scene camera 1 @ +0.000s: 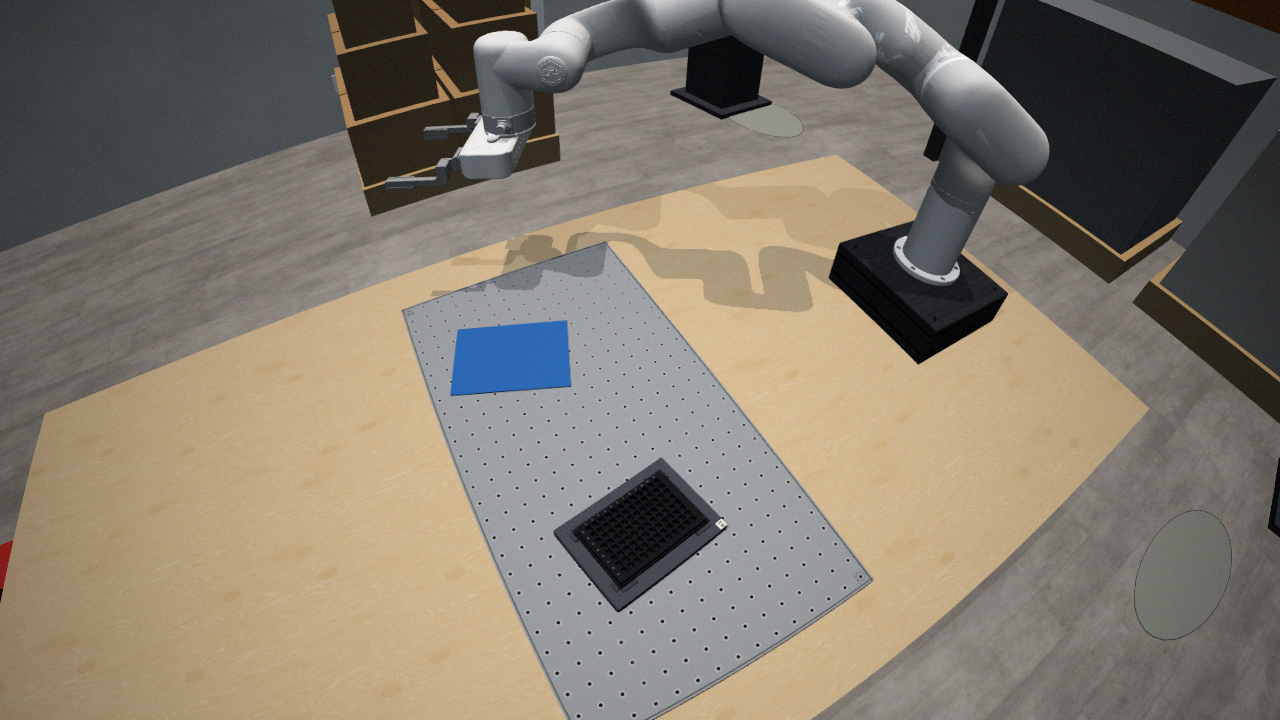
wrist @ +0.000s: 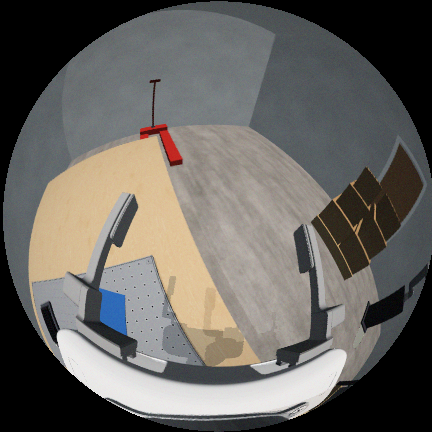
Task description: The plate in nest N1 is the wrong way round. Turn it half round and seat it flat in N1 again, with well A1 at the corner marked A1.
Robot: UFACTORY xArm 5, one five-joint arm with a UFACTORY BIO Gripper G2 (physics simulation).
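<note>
The black plate with its grid of wells lies in the dark grey nest on the perforated board. It looks flat there. A small white label is at the nest's right corner; its print is too small to read, and I cannot tell which corner of the plate has well A1. My gripper is open and empty, high above and beyond the far left end of the board, well away from the plate. In the wrist view a small dark shape shows at the lower left, partly hidden by the gripper; its details are unclear.
A flat blue sheet lies on the grey perforated board. The arm's black base stands on the wooden table to the right. Open wooden shelving stands behind the gripper.
</note>
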